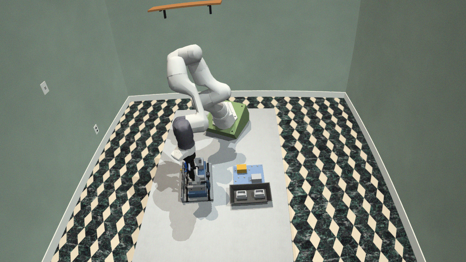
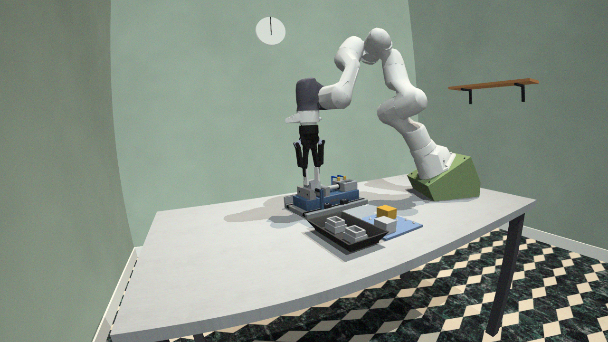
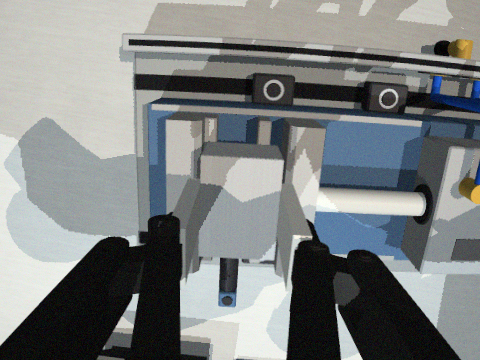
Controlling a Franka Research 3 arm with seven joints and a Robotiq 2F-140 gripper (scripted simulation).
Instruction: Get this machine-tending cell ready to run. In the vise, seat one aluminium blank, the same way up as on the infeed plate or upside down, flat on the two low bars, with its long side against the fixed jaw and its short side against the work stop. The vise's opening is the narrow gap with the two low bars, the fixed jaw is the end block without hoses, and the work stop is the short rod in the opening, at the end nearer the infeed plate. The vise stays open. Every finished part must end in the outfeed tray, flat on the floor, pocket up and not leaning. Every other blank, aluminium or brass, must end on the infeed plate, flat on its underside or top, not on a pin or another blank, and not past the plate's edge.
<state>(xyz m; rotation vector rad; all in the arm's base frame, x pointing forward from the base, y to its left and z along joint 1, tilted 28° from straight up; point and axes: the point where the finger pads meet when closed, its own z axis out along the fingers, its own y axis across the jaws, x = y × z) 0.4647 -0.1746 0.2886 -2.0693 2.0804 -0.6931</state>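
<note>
Right now the aluminium blank is 4 cm below my hand. Round my hand: hose block (16 cm behind, 6 cm below, 1 cm to the left); then white rod (9 cm behind, 6 cm below, 1 cm to the left); then vise (10 cm below, 7 cm behind, 1 cm to the left).
</note>
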